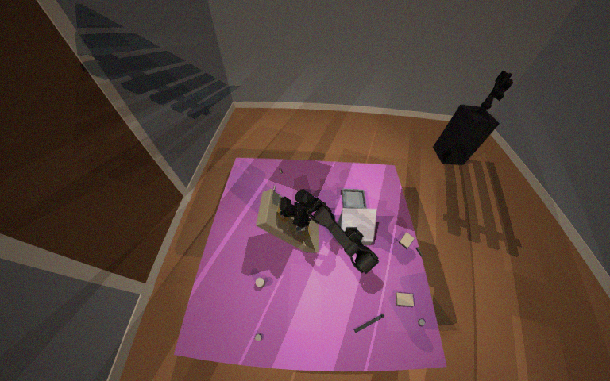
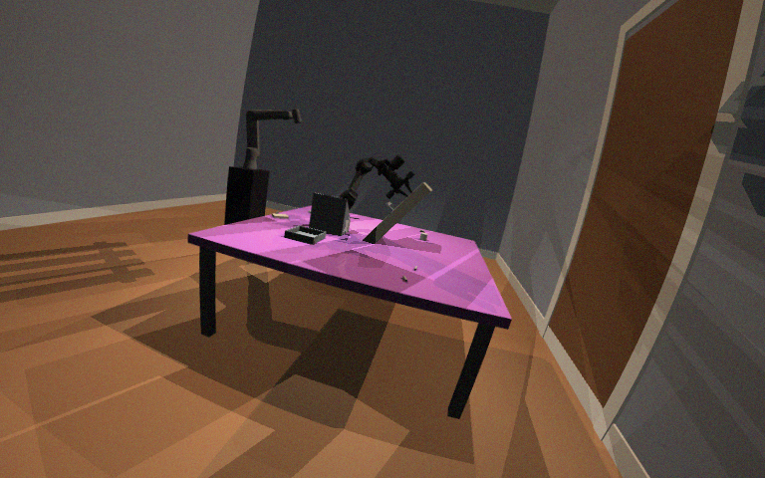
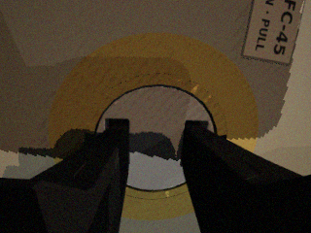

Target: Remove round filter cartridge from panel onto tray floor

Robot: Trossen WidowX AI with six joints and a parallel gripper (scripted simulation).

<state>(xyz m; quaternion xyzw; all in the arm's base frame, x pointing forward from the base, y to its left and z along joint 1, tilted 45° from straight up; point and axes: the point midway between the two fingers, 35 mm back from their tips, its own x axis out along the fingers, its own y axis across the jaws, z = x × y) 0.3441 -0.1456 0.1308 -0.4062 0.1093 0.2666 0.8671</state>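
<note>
Right now the round grey filter cartridge is 1 cm ahead of my gripper tip and 1 cm below it. Also, from my gripper tip: dark tray (45 cm behind, 27 cm to the right, 26 cm below).
</note>
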